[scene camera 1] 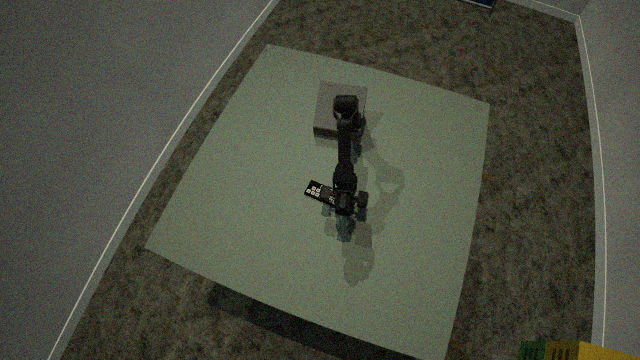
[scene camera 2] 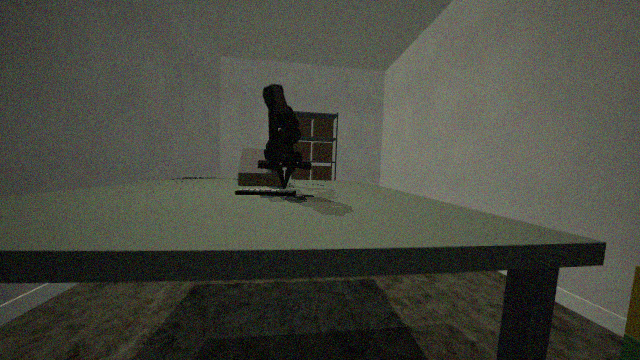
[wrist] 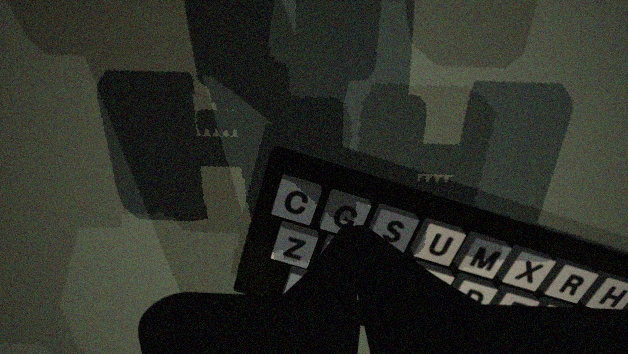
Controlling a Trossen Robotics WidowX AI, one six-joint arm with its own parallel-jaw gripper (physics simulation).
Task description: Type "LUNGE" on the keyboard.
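Places are measured from the arm's base along level axes (x ahead, y right, z down), in metres.
Where they show: gripper, fingertip midpoint: [scene camera 2: 284, 188] [wrist: 352, 236].
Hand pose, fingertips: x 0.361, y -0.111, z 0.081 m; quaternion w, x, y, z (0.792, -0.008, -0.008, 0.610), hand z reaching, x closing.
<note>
Each offset is from my fingertips to the centre of the thing. Level surfaces: height alone.
The black keyboard {dx -0.018, dy +0.066, dz +0.015 m} [scene camera 1: 314, 190] [scene camera 2: 265, 192] [wrist: 260, 270] lies at an angle on the table, partly under my arm in scene camera 1. In the wrist view its top row shows the C key {dx +0.004, dy -0.024, dz +0.010 m} [wrist: 296, 202], G key {dx +0.003, dy -0.004, dz +0.010 m} [wrist: 345, 212], S key {dx +0.003, dy +0.017, dz +0.010 m} [wrist: 395, 227] and U key {dx +0.002, dy +0.037, dz +0.010 m} [wrist: 440, 243], then M, X, R, H. The Z key {dx -0.017, dy -0.019, dz +0.010 m} [wrist: 295, 247] is below C. My gripper [scene camera 2: 285, 187] [wrist: 352, 236] is shut and empty, pointing down, its tips overlapping the lower edge of G. Whether they touch it cannot be told. The L and N keys are hidden behind the fingers; E cannot be made out.
A pale box [scene camera 1: 337, 105] [scene camera 2: 250, 172] is by the arm's base on the pale table {dz +0.023 m} [scene camera 1: 240, 200] [scene camera 2: 150, 230]. A shelf unit [scene camera 2: 336, 145] stands at the far wall. A yellow and green object [scene camera 1: 600, 351] is at the lower right. Arm shadows cross the table.
</note>
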